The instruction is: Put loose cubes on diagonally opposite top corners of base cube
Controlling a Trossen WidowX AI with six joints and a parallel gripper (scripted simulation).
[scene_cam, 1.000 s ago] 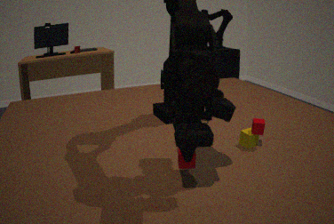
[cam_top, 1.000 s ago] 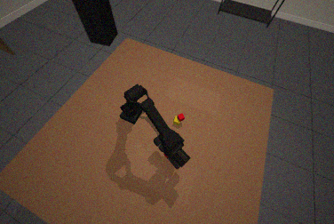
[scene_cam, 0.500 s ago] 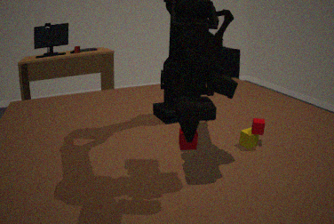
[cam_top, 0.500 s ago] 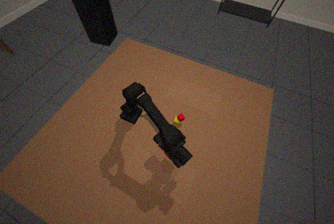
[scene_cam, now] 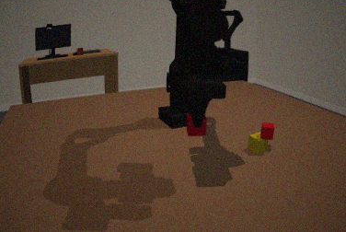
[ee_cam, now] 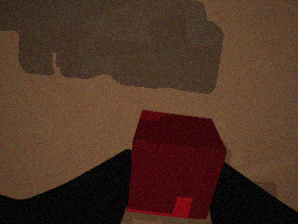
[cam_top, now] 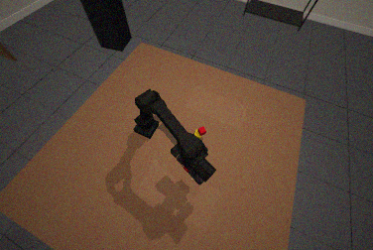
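Now: gripper tip 22 cm to the right of the yellow cube, 10 cm above it and 1 cm short of it.
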